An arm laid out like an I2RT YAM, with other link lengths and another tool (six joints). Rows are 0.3 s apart.
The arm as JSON. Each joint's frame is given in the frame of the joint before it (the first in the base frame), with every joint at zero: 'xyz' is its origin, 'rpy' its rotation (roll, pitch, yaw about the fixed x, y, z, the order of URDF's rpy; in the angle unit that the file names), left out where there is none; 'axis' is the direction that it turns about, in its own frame. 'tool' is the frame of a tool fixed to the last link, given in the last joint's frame.
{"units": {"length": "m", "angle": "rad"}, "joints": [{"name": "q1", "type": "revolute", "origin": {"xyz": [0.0, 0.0, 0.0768]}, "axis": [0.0, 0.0, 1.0]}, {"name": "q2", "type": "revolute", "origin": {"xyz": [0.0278, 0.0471, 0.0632], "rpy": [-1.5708, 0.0, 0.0]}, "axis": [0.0, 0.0, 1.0]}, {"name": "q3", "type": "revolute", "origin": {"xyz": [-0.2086, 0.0, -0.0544], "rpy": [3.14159, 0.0, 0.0]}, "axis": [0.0, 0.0, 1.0]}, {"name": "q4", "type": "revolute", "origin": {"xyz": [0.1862, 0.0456, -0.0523]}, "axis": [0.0, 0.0, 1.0]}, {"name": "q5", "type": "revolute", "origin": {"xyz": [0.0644, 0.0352, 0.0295], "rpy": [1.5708, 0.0, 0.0]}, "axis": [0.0, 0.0, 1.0]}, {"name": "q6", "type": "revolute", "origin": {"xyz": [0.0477, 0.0, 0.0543], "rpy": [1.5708, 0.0, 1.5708]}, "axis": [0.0, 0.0, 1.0]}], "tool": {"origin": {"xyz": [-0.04, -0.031, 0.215], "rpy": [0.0, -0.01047, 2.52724]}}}
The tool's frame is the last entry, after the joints.
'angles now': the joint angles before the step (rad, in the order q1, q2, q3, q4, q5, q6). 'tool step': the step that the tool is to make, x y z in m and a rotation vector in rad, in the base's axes. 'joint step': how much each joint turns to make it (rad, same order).
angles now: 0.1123, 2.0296, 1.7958, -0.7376, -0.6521, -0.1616
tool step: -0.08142, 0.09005, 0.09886, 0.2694, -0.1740, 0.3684
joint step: 0.1206, -0.0672, 0.0010, 0.1031, -0.3387, -0.0644
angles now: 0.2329, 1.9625, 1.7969, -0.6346, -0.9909, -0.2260
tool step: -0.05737, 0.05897, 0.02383, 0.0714, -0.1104, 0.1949
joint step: 0.1648, 0.0015, 0.0000, 0.1359, -0.0450, 0.0088
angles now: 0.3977, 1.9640, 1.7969, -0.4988, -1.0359, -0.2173
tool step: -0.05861, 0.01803, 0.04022, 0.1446, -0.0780, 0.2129
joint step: 0.0687, -0.0001, 0.0002, 0.1308, -0.1747, -0.0006
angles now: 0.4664, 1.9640, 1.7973, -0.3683, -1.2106, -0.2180
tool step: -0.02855, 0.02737, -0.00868, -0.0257, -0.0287, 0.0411
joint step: 0.1037, 0.0015, -0.0005, 0.0143, 0.0725, 0.0001
